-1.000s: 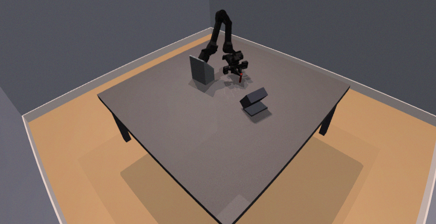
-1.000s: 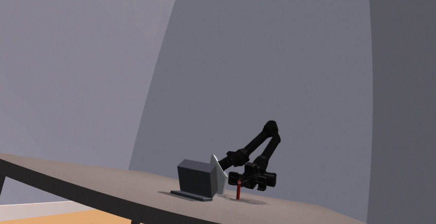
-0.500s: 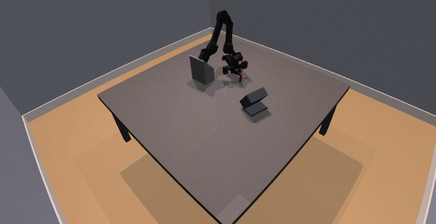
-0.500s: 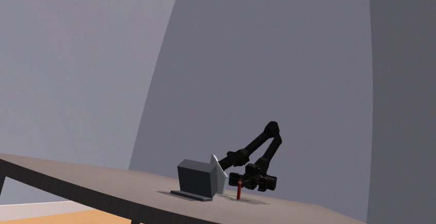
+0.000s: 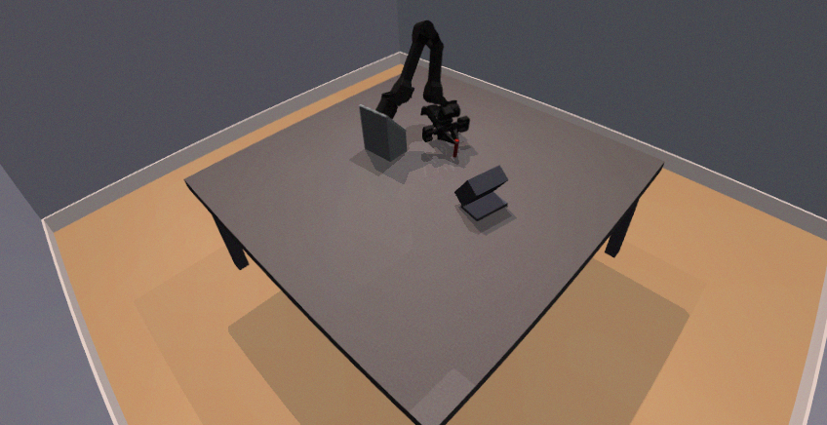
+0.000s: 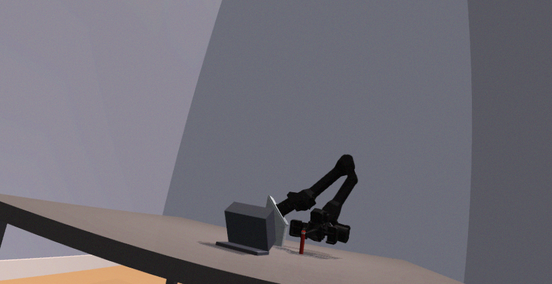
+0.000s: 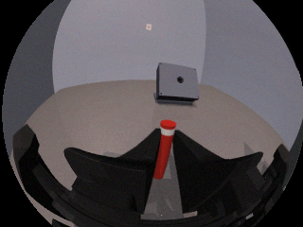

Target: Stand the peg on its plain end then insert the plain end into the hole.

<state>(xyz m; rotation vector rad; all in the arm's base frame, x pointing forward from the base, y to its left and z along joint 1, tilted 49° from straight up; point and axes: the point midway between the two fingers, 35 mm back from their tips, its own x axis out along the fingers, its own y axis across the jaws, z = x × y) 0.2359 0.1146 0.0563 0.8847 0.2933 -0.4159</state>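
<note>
The red peg lies 1 cm below my gripper tip. From my gripper tip the other things lie so: sloped panel: 20 cm ahead, 16 cm to the right; then flat base plate: 22 cm ahead, 17 cm to the right, 6 cm below.
</note>
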